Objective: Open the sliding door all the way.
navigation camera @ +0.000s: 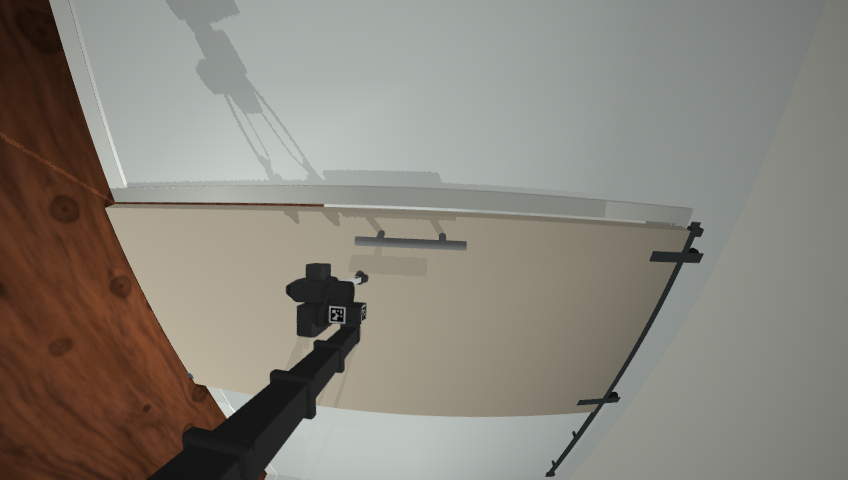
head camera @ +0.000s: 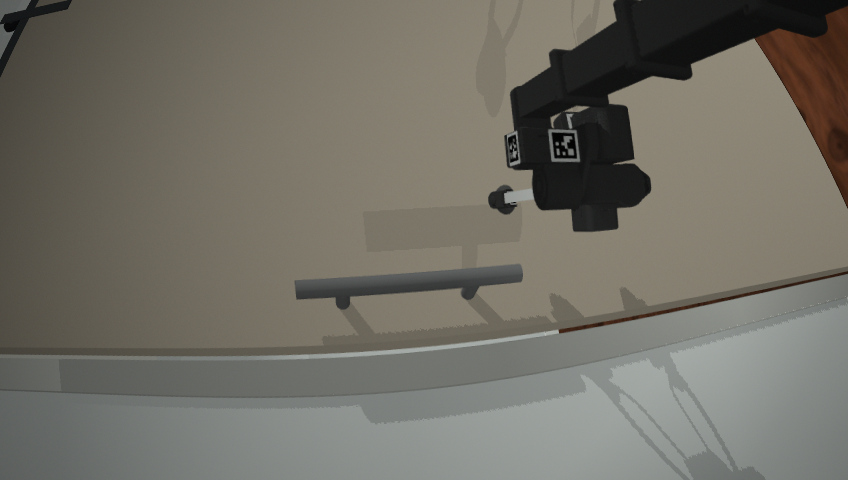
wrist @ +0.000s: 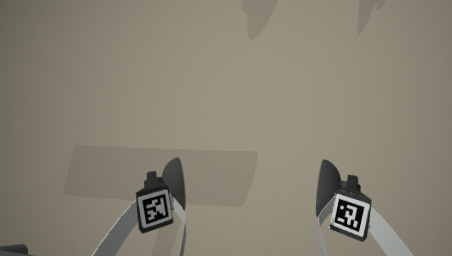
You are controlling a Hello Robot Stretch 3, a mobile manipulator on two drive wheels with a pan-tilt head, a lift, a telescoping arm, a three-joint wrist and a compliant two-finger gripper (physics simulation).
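Frame: origin at the robot's base, x ahead, y left, z up, level; metres.
Seen in the pictures: gripper, between the fingertips: (navigation camera: 343, 276) (wrist: 249, 178).
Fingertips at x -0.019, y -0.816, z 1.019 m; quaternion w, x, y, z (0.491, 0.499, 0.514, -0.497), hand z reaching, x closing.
A point is followed by its place in that frame.
The beige sliding door (head camera: 208, 148) @[x -0.148, y -0.995, z 1.517 m] (navigation camera: 505, 327) @[x -0.198, y -1.022, z 1.544 m] (wrist: 225, 90) @[x -0.091, y -0.964, z 1.048 m] fills much of each view. Its grey bar handle (head camera: 408, 281) @[x 0.080, y -0.793, z 1.209 m] (navigation camera: 410, 242) @[x 0.085, y -0.793, z 1.206 m] is near the pale frame strip; what looks like the handle's end (wrist: 12, 249) @[x 0.094, y -0.841, z 1.286 m] shows at the lower left of the wrist view. My gripper (wrist: 249, 178) @[x -0.019, y -0.816, z 1.019 m] is open, its two fingertips wide apart with no thing between them, in front of the bare door. In the head view one fingertip (head camera: 501, 199) @[x -0.018, y -0.774, z 1.084 m] shows above the handle's right end, apart from it; the wrist hides the other.
A pale frame strip (head camera: 297, 377) @[x 0.219, y -0.858, z 1.374 m] (navigation camera: 476, 196) @[x 0.230, y -0.851, z 1.389 m] runs along the door's edge, beside a pale wall (head camera: 238, 446) @[x 0.321, y -0.817, z 1.484 m] (navigation camera: 535, 89) @[x 0.513, y -0.714, z 1.528 m]. A dark rail (navigation camera: 646, 325) @[x -0.208, y -1.050, z 2.171 m] with brackets is at the door's right in the navigation view. A wooden surface (head camera: 815, 101) @[x -0.282, y -0.991, z 0.001 m] (navigation camera: 59, 267) @[x -0.060, y -0.698, z 0.000 m] borders the opposite side.
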